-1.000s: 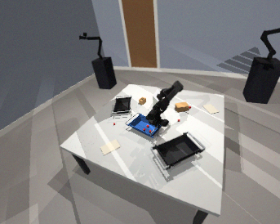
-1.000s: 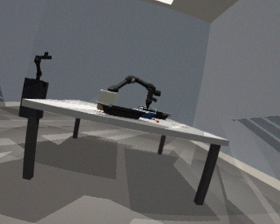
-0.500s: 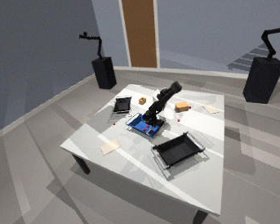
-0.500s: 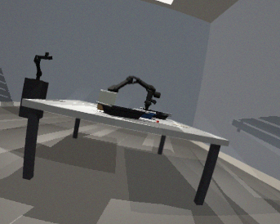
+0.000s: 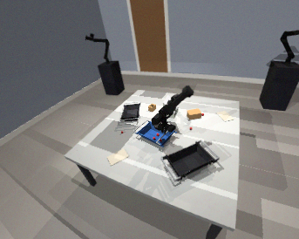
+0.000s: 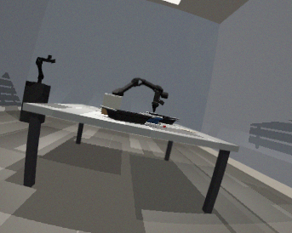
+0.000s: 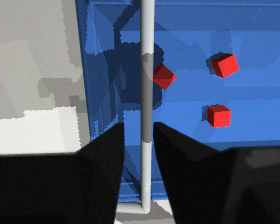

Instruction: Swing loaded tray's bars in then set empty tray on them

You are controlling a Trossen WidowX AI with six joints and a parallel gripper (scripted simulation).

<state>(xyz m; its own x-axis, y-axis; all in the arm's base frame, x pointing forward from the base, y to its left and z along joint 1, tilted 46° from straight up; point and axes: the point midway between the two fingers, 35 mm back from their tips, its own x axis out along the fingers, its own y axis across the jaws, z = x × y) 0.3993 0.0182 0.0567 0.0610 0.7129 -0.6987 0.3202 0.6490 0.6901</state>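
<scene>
The dark tray is 30 cm behind my gripper tip, 45 cm to the right of it and 5 cm below it. Also, from my gripper tip: brown box: 40 cm behind, 19 cm to the left, 6 cm below.
</scene>
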